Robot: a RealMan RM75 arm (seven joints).
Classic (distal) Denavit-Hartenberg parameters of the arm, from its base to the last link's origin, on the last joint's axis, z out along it. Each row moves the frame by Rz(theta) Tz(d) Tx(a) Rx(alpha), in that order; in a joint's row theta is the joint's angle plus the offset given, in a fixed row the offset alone. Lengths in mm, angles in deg.
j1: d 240.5; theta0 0; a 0; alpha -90
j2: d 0; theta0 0; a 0; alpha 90
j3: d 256; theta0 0; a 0; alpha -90
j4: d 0; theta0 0; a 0; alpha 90
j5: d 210; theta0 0; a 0; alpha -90
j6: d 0; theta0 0; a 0; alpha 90
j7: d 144; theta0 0; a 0; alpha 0
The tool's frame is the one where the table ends.
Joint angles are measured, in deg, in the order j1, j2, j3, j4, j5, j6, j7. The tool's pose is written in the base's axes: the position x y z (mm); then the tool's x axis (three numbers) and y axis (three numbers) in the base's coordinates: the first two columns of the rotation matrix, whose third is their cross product. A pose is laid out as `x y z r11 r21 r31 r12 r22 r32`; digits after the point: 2 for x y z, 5 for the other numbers.
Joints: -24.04 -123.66 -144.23 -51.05 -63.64 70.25 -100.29
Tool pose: -305.89 348.88 33.76 0.57534 0.53263 0.62071 0.80910 -0.48172 -0.33659
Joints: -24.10 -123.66 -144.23 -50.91 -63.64 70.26 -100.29
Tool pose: -305.72 348.95 33.19 0.57434 0.53369 0.62073 0.80965 -0.48224 -0.33453
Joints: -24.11 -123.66 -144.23 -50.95 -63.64 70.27 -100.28
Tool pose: -305.58 349.05 33.34 0.57503 0.53306 0.62064 0.80914 -0.48272 -0.33507
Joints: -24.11 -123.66 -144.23 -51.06 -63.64 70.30 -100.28
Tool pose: -305.36 349.19 33.75 0.57626 0.53184 0.62054 0.80823 -0.48343 -0.33623
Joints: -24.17 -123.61 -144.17 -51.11 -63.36 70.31 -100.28
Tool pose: -305.41 349.38 33.78 0.58027 0.53295 0.61584 0.80580 -0.48548 -0.33912
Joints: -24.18 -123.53 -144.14 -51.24 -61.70 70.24 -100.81
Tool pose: -308.30 348.13 32.79 0.58612 0.54910 0.59578 0.80442 -0.48222 -0.34694
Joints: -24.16 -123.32 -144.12 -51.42 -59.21 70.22 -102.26
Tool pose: -313.17 345.99 32.11 0.58468 0.57846 0.56880 0.80878 -0.47049 -0.35287
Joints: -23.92 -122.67 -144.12 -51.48 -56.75 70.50 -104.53
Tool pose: -320.58 342.55 34.22 0.56988 0.61582 0.54406 0.82133 -0.44756 -0.35372
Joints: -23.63 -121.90 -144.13 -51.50 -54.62 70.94 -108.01
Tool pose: -327.95 338.91 37.51 0.53329 0.65916 0.53020 0.84589 -0.40892 -0.34243
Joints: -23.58 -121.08 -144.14 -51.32 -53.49 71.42 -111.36
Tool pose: -332.47 337.37 41.44 0.49237 0.69146 0.52864 0.86993 -0.37123 -0.32467
